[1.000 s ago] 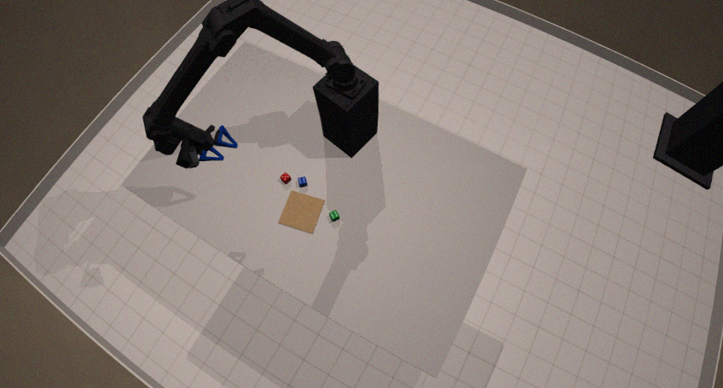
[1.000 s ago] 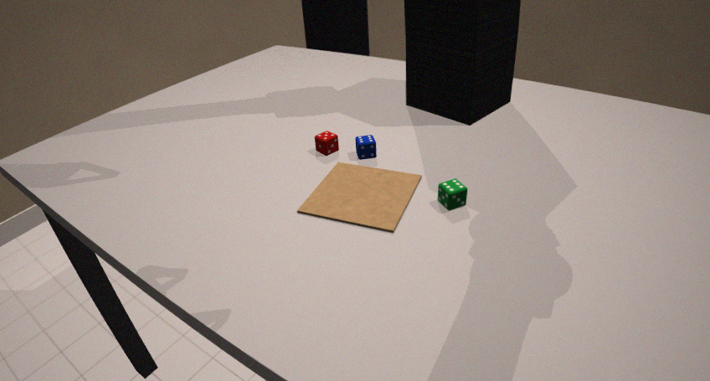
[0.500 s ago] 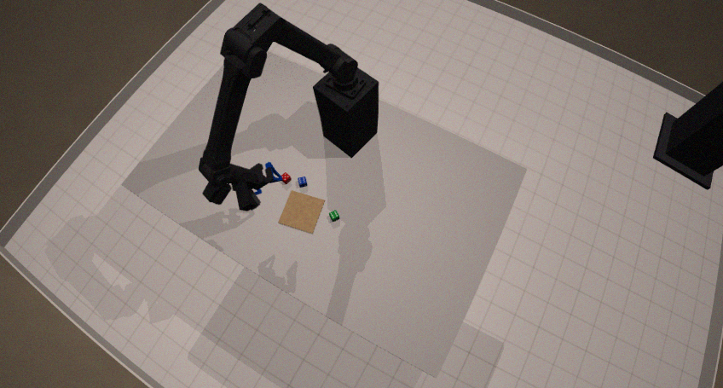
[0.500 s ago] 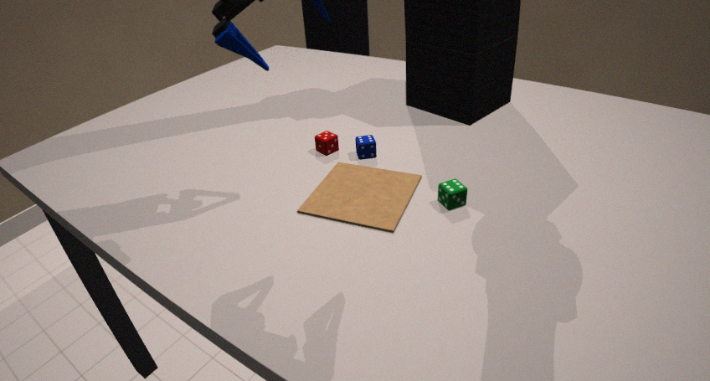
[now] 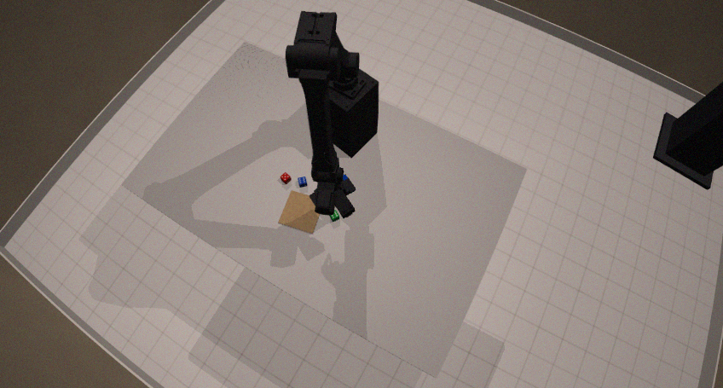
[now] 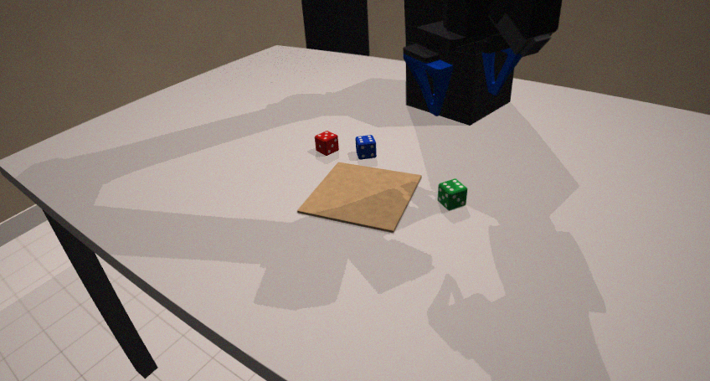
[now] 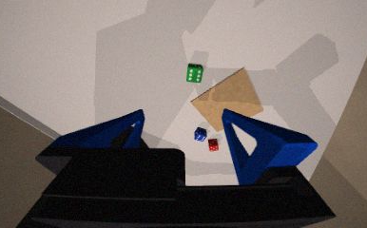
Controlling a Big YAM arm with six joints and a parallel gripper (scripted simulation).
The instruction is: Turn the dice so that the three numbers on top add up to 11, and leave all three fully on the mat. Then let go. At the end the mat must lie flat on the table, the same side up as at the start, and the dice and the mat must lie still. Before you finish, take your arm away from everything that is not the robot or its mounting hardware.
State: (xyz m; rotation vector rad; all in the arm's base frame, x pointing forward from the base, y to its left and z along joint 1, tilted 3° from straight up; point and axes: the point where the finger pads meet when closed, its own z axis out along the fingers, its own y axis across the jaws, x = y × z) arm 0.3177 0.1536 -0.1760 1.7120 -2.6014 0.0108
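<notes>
Now: the green die 140 mm below my hand and 20 mm ahead of it. Round my hand: tan mat 150 mm below, 120 mm to the right, 70 mm ahead; red die 250 mm to the right, 140 mm below, 10 mm behind; blue die 180 mm to the right, 140 mm below, 30 mm behind.
</notes>
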